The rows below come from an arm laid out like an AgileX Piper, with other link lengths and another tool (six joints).
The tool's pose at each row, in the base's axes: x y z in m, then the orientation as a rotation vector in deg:
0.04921, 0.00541, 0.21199, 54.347, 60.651, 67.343
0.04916, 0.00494, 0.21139, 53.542, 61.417, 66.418
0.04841, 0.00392, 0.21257, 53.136, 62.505, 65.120
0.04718, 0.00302, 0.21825, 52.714, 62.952, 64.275
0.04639, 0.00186, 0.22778, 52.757, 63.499, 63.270
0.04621, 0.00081, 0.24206, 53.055, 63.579, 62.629
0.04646, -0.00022, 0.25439, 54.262, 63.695, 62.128
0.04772, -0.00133, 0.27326, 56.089, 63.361, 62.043
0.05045, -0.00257, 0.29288, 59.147, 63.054, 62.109
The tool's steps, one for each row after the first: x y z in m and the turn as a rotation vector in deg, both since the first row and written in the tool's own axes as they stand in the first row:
-0.00039, -0.00063, -0.00018, 0.146, 0.274, -1.243
-0.00160, 0.00053, -0.00059, 0.834, 0.459, -2.585
-0.00335, 0.00614, -0.00036, 1.033, 0.452, -3.500
-0.00585, 0.01530, 0.00126, 1.633, 0.292, -4.286
-0.00884, 0.02889, 0.00462, 2.035, -0.077, -4.591
-0.01153, 0.04051, 0.00792, 3.011, -0.620, -4.293
-0.01511, 0.05816, 0.01381, 4.021, -1.434, -3.273
-0.01883, 0.07615, 0.02132, 5.811, -2.488, -1.446

